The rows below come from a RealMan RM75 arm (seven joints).
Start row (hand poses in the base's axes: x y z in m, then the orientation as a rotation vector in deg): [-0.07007 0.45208 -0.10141 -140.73 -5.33 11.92]
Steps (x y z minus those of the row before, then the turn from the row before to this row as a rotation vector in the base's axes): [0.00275 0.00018 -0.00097 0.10 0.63 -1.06]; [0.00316 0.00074 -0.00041 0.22 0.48 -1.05]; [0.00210 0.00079 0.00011 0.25 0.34 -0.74]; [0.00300 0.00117 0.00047 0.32 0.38 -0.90]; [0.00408 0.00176 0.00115 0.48 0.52 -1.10]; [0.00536 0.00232 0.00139 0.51 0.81 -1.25]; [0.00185 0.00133 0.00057 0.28 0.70 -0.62]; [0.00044 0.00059 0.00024 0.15 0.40 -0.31]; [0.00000 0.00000 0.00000 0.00 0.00 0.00]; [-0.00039 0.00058 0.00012 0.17 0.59 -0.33]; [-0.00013 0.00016 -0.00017 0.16 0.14 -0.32]
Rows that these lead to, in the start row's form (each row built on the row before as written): [-0.06732 0.45226 -0.10238 -140.54 -3.76 12.22]; [-0.06416 0.45300 -0.10279 -140.24 -2.28 12.33]; [-0.06206 0.45379 -0.10268 -139.93 -1.25 12.40]; [-0.05906 0.45496 -0.10221 -139.53 -0.02 12.44]; [-0.05498 0.45672 -0.10106 -138.94 1.49 12.56]; [-0.04962 0.45904 -0.09967 -138.26 3.31 12.96]; [-0.04777 0.46037 -0.09910 -137.86 4.34 13.51]; [-0.04733 0.46096 -0.09886 -137.64 4.87 13.85]; [-0.04733 0.46096 -0.09886 -137.64 4.87 13.85]; [-0.04772 0.46154 -0.09874 -137.38 5.51 14.40]; [-0.04785 0.46170 -0.09891 -137.17 5.93 14.42]
